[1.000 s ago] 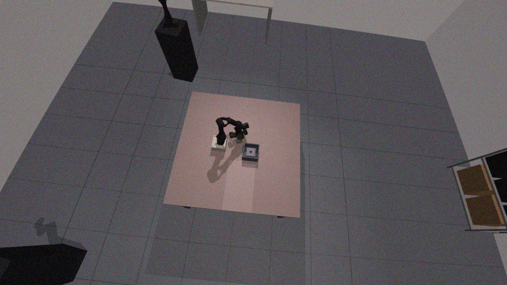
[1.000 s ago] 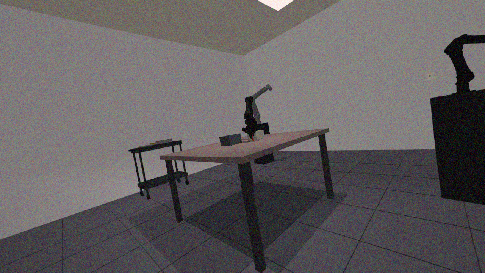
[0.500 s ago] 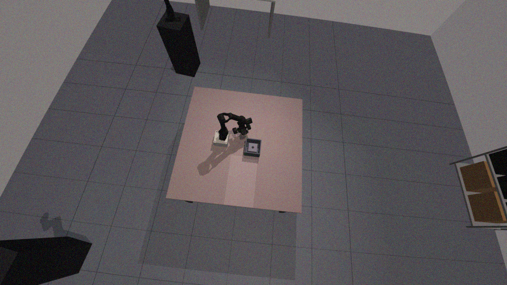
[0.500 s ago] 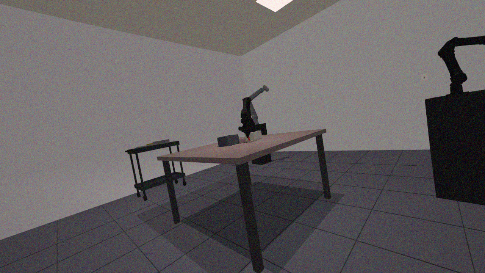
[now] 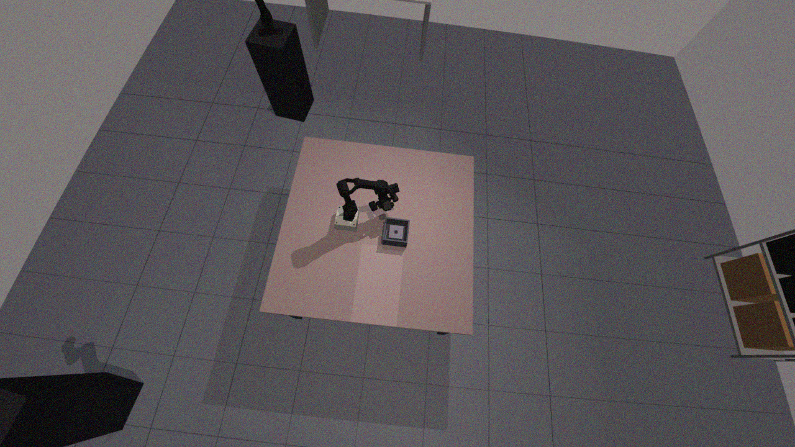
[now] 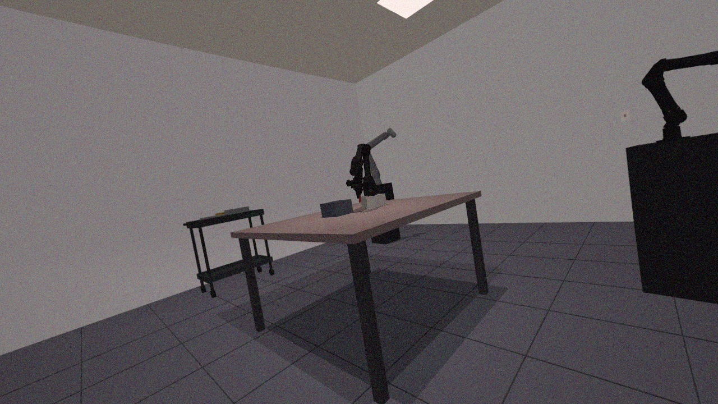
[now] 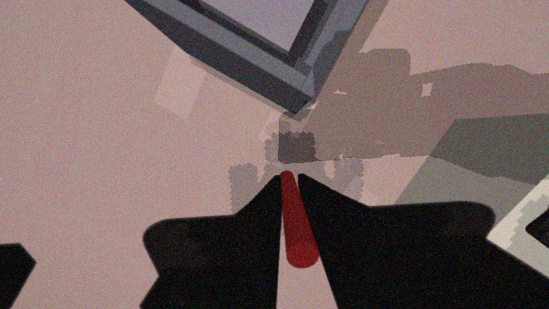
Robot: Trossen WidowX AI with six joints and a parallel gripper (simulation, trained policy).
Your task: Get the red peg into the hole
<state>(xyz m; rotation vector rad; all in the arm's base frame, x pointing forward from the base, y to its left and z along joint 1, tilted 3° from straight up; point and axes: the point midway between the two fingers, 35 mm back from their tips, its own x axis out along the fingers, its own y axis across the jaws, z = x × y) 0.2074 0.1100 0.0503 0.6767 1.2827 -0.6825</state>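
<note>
My gripper tip is now 130 mm to the left of the grey plate, 110 mm short of it and 50 mm above it. From my gripper tip the other things lie so: dark box (130 mm to the right, 110 mm ahead, 70 mm below); then small red peg (10 mm to the left, 10 mm behind, 10 mm above).
</note>
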